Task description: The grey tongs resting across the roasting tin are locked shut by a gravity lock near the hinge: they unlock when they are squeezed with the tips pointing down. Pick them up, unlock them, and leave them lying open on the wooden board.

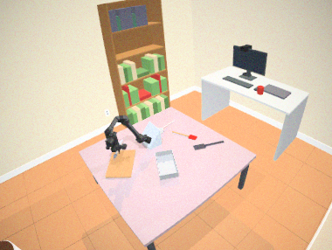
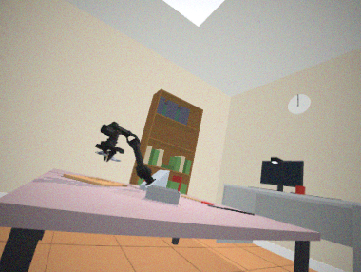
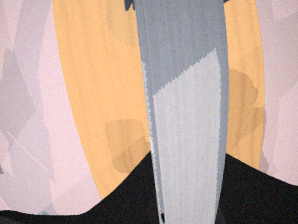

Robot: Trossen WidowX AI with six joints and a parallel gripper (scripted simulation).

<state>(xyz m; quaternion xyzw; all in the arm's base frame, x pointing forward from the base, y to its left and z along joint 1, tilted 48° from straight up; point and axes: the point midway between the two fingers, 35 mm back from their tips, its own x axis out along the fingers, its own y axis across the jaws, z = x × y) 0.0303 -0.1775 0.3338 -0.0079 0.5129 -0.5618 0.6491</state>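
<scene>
My gripper tip is now 13 cm above the wooden board and 1 cm past it. The rest, counted from my gripper tip: grey roasting tin 33 cm ahead, 28 cm to the left, 11 cm below.
</scene>
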